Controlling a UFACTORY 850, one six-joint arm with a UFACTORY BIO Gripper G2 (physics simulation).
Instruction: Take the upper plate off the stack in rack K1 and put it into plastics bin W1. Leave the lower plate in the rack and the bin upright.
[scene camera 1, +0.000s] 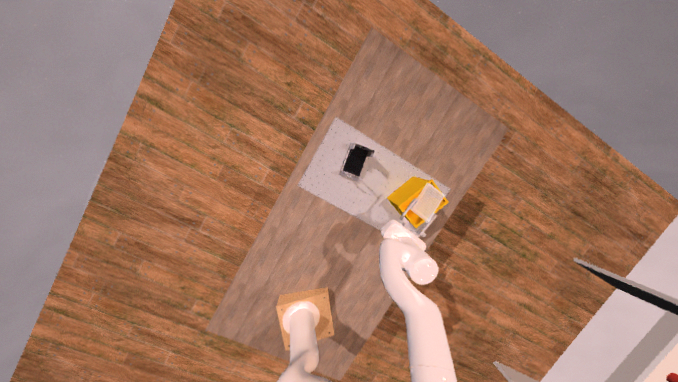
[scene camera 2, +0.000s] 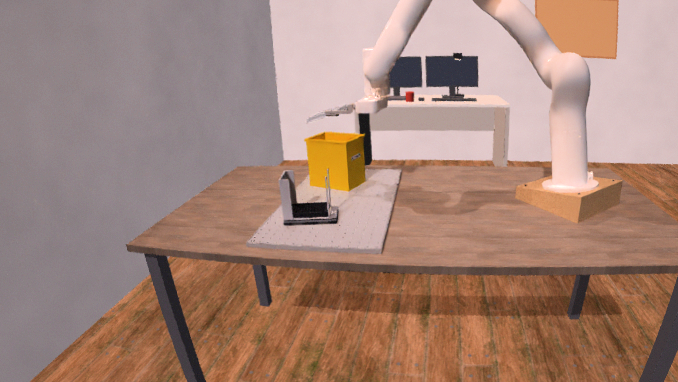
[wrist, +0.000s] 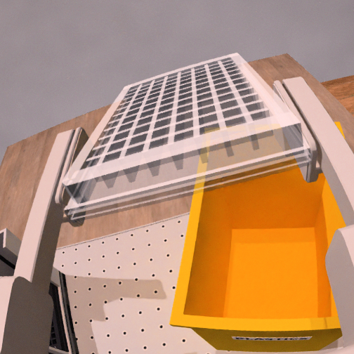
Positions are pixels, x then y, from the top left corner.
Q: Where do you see my gripper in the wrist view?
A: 178, 116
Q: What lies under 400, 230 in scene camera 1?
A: My gripper.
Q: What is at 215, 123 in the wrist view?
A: An upper plate.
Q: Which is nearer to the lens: the upper plate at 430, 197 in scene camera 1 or the yellow plastics bin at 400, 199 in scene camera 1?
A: The upper plate.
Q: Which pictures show the yellow plastics bin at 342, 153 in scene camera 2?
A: Scene camera 1, scene camera 2 and the wrist view: all of them.
